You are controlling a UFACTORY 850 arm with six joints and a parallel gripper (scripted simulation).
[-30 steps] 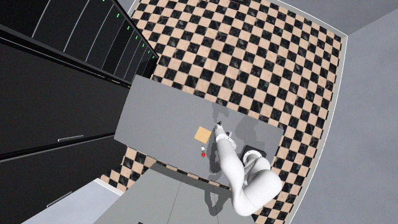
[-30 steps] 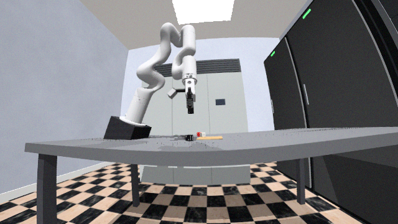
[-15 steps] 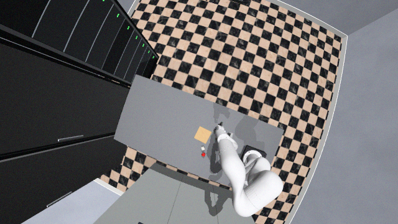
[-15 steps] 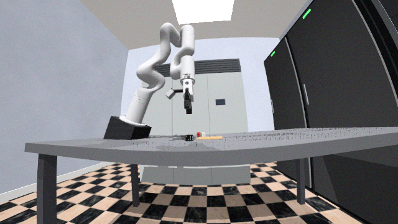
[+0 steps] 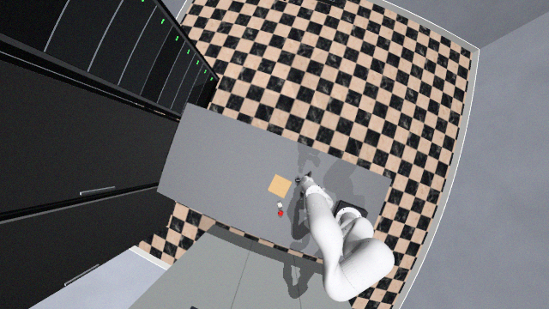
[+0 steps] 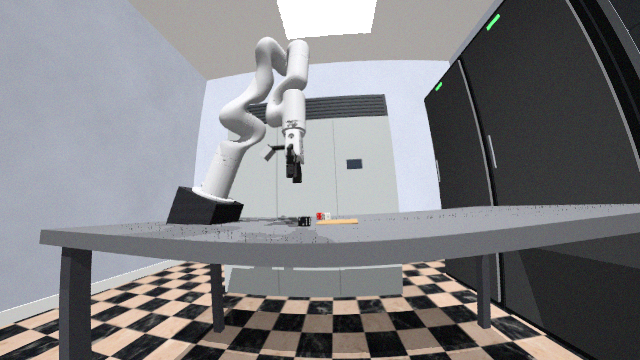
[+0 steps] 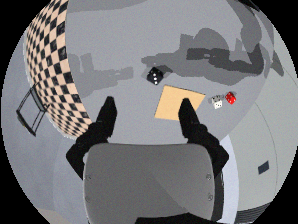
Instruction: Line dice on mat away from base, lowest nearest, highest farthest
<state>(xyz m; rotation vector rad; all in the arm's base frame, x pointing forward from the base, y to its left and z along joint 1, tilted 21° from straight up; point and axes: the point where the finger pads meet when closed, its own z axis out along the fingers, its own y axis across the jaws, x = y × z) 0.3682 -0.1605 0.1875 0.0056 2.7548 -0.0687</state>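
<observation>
Right now the black die is 30 mm ahead of my hand, 10 mm to the left of it and 140 mm below it. Round my hand: tan mat: 140 mm ahead, 100 mm to the left, 150 mm below; then red die: 60 mm ahead, 290 mm to the left, 140 mm below; then white die: 90 mm ahead, 230 mm to the left, 140 mm below.
</observation>
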